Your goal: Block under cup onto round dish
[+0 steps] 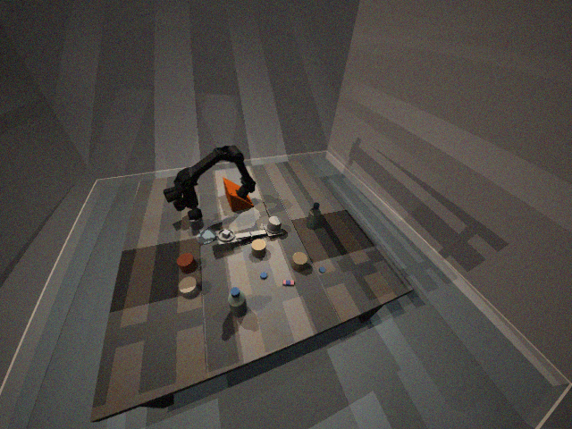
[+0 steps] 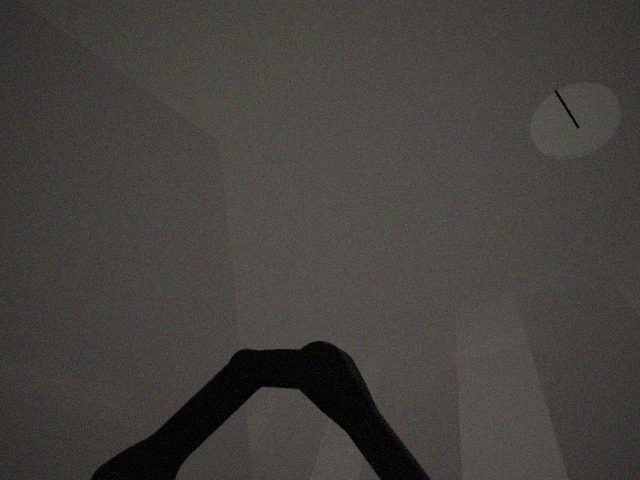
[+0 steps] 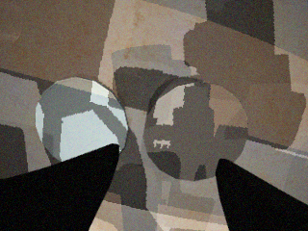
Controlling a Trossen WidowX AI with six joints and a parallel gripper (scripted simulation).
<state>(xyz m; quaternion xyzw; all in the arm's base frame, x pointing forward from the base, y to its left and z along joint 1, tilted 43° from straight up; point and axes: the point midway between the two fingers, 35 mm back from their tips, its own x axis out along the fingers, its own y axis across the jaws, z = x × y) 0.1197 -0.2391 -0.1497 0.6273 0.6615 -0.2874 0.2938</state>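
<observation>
My gripper tip is now 180 mm short of the grey block and 120 mm to the right of it. Also, from my gripper tip: round dish (80 mm ahead, 20 mm to the left, 80 mm below); cream cup (390 mm ahead, 80 mm to the right, 50 mm below); grey cup (180 mm ahead, 400 mm to the left, 30 mm below).
</observation>
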